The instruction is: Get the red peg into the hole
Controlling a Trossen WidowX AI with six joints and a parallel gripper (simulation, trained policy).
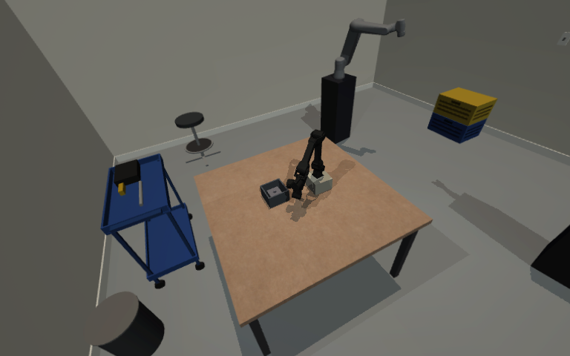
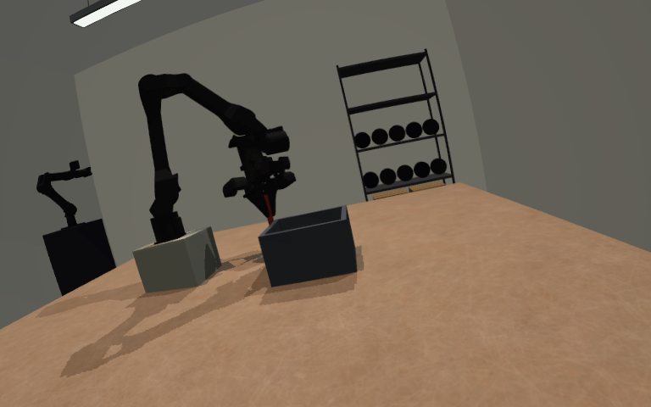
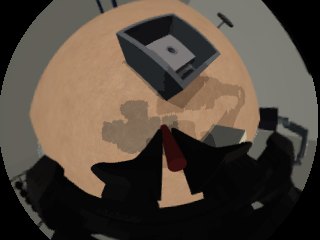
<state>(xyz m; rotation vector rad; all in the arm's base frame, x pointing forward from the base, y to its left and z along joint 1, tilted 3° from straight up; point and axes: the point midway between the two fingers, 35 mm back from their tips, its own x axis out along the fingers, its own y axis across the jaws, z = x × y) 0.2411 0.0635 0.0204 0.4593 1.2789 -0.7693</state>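
The grey plate lies 8 cm ahead of my gripper tip, 15 cm to the right of it and 5 cm below it. Also, from my gripper tip: dark box 8 cm ahead, 15 cm to the right, 7 cm below; red peg 1 cm to the left, 1 cm above.
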